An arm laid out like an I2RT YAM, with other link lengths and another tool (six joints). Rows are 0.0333 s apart.
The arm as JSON. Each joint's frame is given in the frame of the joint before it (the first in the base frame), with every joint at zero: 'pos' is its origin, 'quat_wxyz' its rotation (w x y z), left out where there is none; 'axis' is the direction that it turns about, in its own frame. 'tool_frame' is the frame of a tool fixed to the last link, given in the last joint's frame.
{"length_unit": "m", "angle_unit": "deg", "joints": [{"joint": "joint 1", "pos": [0.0, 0.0, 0.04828], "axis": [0.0, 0.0, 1.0]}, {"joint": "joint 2", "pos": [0.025, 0.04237, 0.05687], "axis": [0.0, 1.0, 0.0]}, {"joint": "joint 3", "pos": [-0.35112, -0.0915, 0.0], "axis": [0.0, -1.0, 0.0]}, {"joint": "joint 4", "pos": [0.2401, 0.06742, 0.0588], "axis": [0.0, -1.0, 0.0]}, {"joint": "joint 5", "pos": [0.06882, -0.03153, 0.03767], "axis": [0.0, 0.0, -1.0]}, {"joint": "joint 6", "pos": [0.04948, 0.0, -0.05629], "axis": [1.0, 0.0, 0.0]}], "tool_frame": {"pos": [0.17, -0.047, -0.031], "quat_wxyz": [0.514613, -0.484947, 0.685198, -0.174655]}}
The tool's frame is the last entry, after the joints.
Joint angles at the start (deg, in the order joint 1, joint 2, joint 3, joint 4, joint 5, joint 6):
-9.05 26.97 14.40 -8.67 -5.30 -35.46
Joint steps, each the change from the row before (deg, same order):
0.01 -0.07 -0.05 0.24 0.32 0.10
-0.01 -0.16 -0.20 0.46 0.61 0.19
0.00 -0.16 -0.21 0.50 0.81 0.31
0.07 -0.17 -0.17 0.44 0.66 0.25
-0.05 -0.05 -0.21 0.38 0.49 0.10
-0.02 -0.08 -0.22 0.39 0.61 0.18
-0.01 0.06 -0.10 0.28 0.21 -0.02
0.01 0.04 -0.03 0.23 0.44 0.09
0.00 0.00 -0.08 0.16 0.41 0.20
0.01 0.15 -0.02 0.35 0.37 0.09
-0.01 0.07 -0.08 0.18 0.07 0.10
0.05 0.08 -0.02 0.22 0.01 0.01
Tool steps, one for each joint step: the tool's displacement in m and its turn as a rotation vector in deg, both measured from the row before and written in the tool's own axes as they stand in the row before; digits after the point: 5 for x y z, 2 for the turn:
0.00124 -0.00057 -0.00067 0.24 0.25 0.22
0.00242 -0.00034 -0.00081 0.39 0.48 0.45
0.00315 -0.00023 -0.00095 0.41 0.59 0.65
0.00230 -0.00049 -0.00092 0.41 0.44 0.47
0.00209 0.00016 -0.00023 0.20 0.43 0.36
0.00242 0.00025 -0.00033 0.23 0.47 0.46
0.00086 -0.00032 -0.00006 0.11 0.21 0.09
0.00167 -0.00043 -0.00052 0.15 0.34 0.28
0.00157 0.00028 -0.00015 0.07 0.26 0.37
0.00141 -0.00091 -0.00043 0.17 0.28 0.25
0.00031 0.00003 0.00024 0.03 0.02 0.13
-0.00014 -0.00075 -0.00008 0.12 -0.03 -0.02

